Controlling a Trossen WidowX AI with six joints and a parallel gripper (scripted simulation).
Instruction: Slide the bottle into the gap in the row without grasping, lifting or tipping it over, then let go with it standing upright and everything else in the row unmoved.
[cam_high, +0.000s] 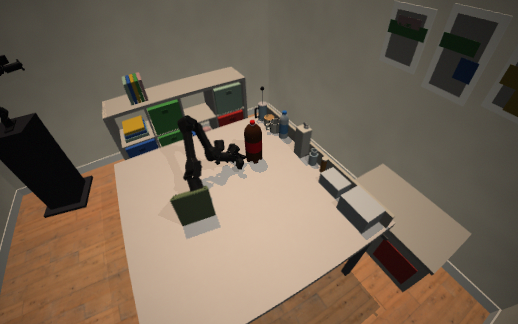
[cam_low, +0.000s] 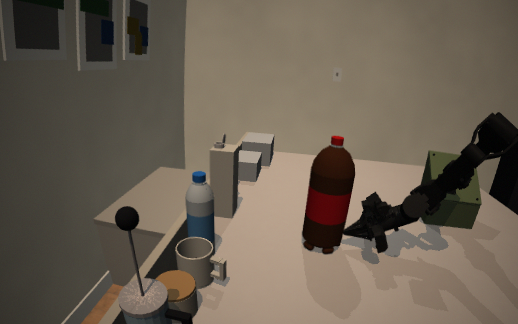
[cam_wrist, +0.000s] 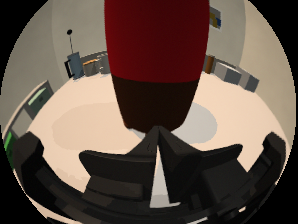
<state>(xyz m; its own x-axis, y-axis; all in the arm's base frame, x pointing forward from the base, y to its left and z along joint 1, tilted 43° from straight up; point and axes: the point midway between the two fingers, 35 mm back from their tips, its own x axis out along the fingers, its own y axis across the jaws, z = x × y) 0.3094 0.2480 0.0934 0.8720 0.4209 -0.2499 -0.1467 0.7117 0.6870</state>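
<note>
Right now the dark cola bottle is 8 cm ahead of my hand, 2 cm to the left of it and 10 cm above it. Round my hand: water bottle 37 cm ahead, 17 cm to the left, 5 cm above; then lidded jar 33 cm ahead, 35 cm to the left, 2 cm below.
</note>
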